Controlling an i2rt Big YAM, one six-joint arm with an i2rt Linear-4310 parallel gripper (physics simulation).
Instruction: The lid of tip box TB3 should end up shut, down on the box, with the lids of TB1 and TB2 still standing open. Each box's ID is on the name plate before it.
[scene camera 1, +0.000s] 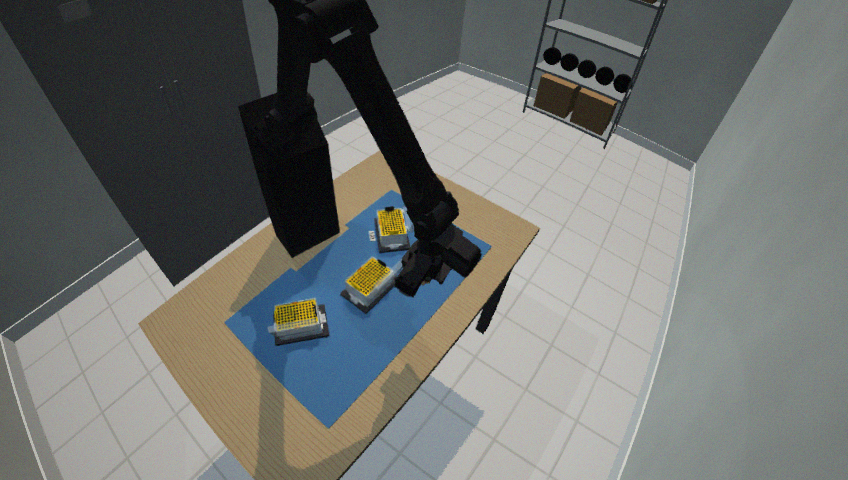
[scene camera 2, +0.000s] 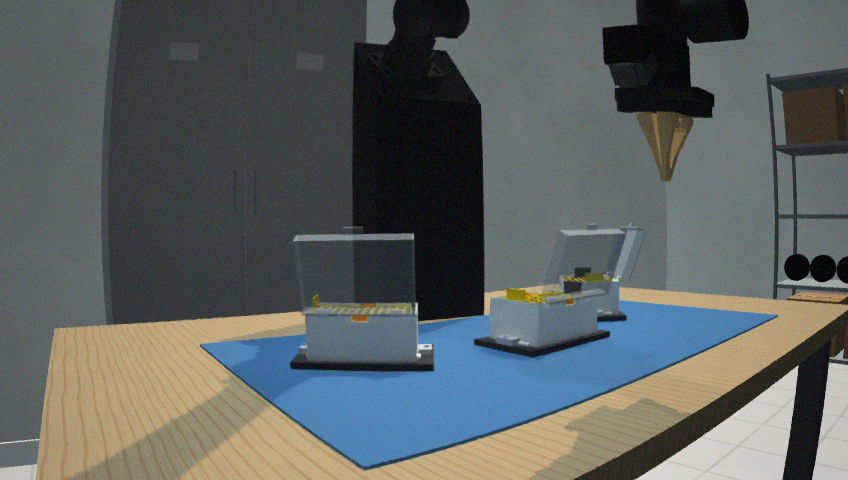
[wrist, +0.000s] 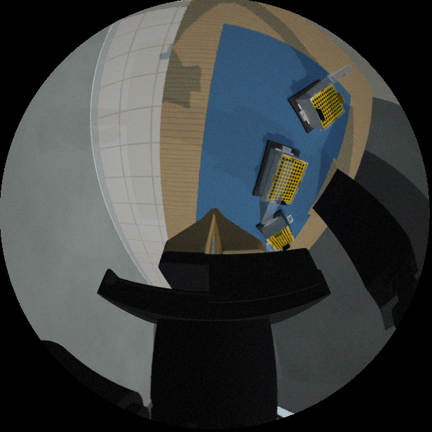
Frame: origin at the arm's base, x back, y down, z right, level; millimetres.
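Seen in the pictures: gripper, fingertip midpoint: (scene camera 1: 423, 283) (scene camera 2: 665, 181); arm's base, link origin: (scene camera 1: 277, 129) (scene camera 2: 403, 71).
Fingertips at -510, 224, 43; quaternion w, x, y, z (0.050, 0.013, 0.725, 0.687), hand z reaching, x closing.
Note:
Pixels of each thing's middle, then the offset from my fingertips to it, as dx, dy, dz. Level surfaces: height alone.
- middle tip box TB3, body centre: (scene camera 2: 538, 315) (scene camera 1: 366, 279) +199, +166, -19
- TB2, body centre: (scene camera 2: 588, 276) (scene camera 1: 391, 220) +265, +135, -235
- blue mat, surface height: dy +199
- wooden table, surface height: dy +202
The middle tip box TB3 (scene camera 1: 368, 282) (scene camera 2: 541, 321) (wrist: 282, 175) has a yellow tip rack; its clear lid (scene camera 2: 586, 255) stands open. TB1 (scene camera 1: 297, 321) (scene camera 2: 361, 339) (wrist: 325, 106) is the box nearest scene camera 2, its lid (scene camera 2: 357, 270) (wrist: 340, 75) open. TB2 (scene camera 1: 392, 228) (wrist: 279, 235) is at the far end, partly behind TB3 in scene view 2; its lid (scene camera 2: 630, 252) is open. My gripper (scene camera 2: 666, 180) (wrist: 213, 213) is shut and empty, high above the mat. Its fingertips are hidden in scene view 1. The name plates are too small to read.
A blue mat (scene camera 1: 351, 368) (scene camera 2: 380, 416) (wrist: 240, 100) lies on the wooden table (scene camera 1: 190, 356) (scene camera 2: 119, 386). The black arm pedestal (scene camera 1: 297, 190) (scene camera 2: 419, 208) stands at the table's back side. A shelf rack stands far off beyond the table.

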